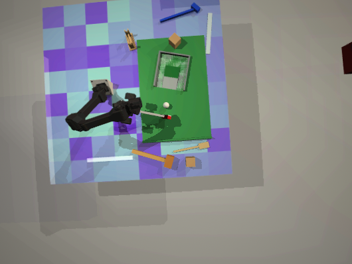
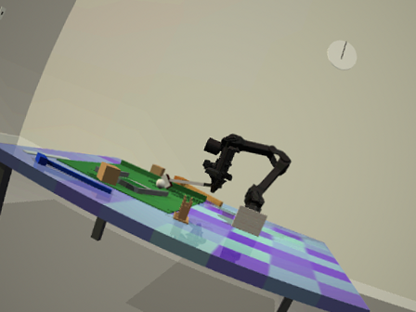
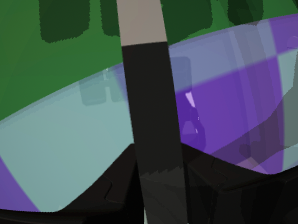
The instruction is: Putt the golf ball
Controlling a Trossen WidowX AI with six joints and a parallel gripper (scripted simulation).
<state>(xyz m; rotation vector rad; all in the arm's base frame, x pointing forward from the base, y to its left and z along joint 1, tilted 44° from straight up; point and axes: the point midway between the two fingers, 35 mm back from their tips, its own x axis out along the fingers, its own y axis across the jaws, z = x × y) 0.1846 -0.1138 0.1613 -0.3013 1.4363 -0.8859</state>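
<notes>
The red putter is 11 cm ahead of my gripper tip and 4 cm to the right of it. Also, from my gripper tip: white bar: 61 cm ahead, 46 cm to the left, 7 cm below; then green mat: 30 cm ahead, 11 cm to the left, 7 cm below; then white golf ball: 22 cm ahead, 5 cm below.
</notes>
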